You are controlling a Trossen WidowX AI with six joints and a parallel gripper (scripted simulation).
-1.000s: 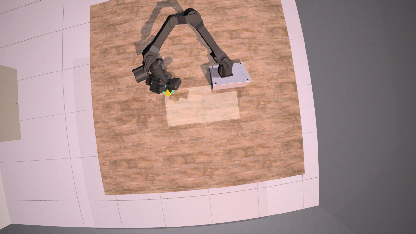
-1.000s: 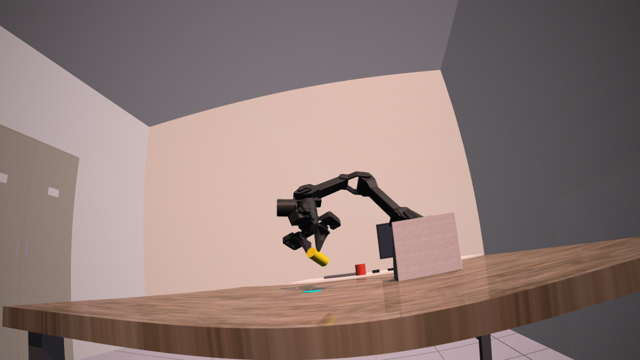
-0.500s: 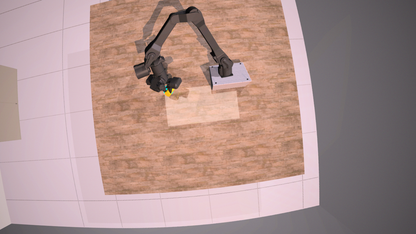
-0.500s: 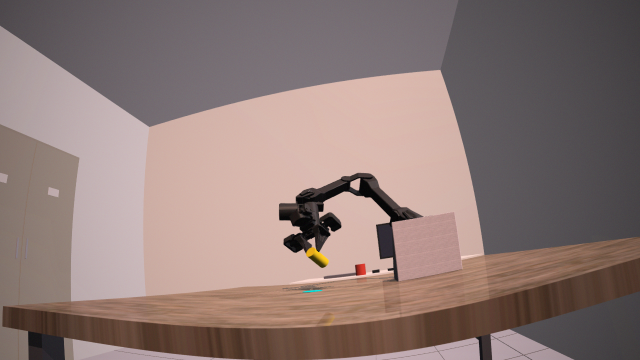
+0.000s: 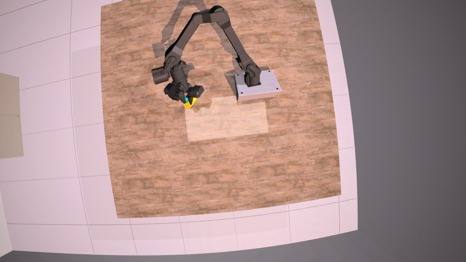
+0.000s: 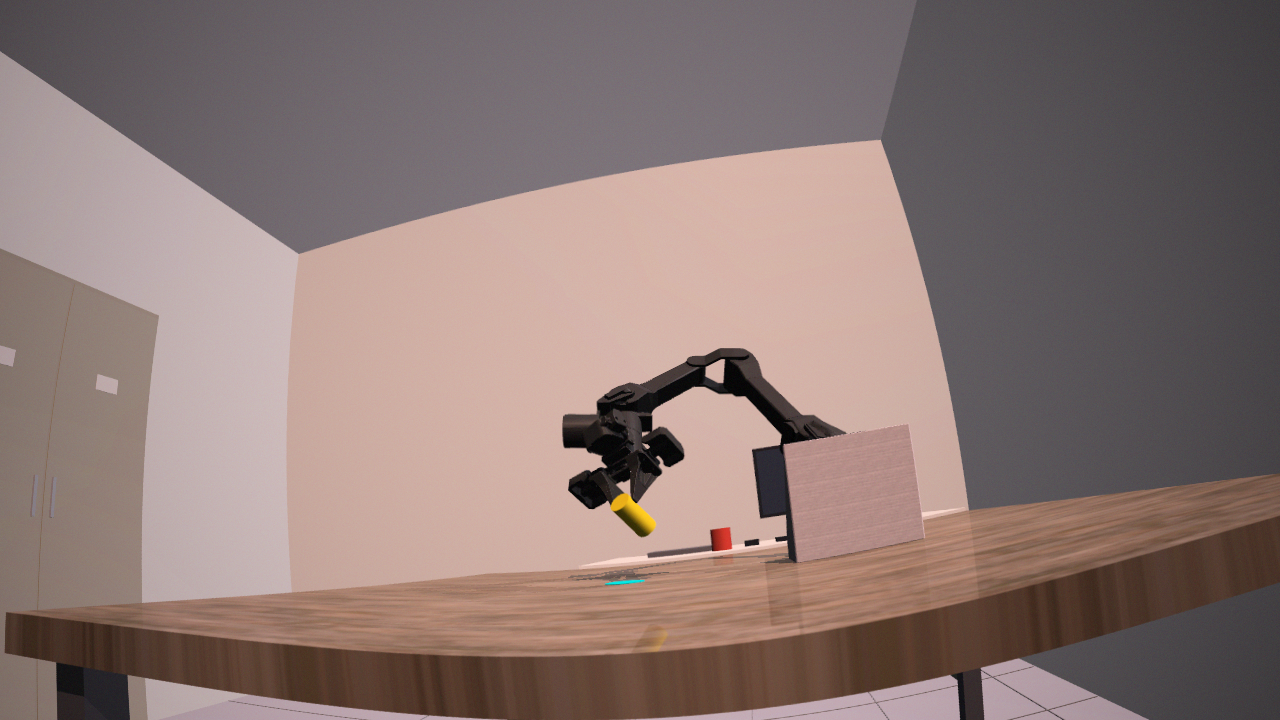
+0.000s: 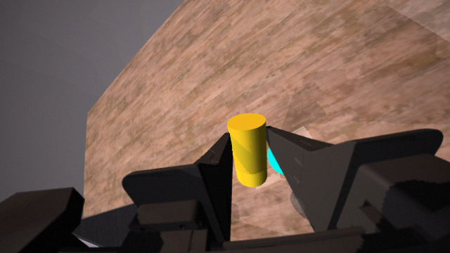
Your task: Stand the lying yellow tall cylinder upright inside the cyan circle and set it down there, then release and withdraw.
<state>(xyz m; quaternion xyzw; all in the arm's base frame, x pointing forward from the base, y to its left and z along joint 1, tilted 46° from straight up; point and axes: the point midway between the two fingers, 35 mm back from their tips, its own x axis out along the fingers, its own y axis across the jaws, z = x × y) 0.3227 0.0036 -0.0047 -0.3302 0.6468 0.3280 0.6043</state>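
Right now my gripper tip is 120 mm above the cyan circle, 40 mm to the left of it and 10 mm short of it. From my gripper tip the other things lie so: yellow tall cylinder (10 mm to the right, 10 mm below, 10 mm behind).
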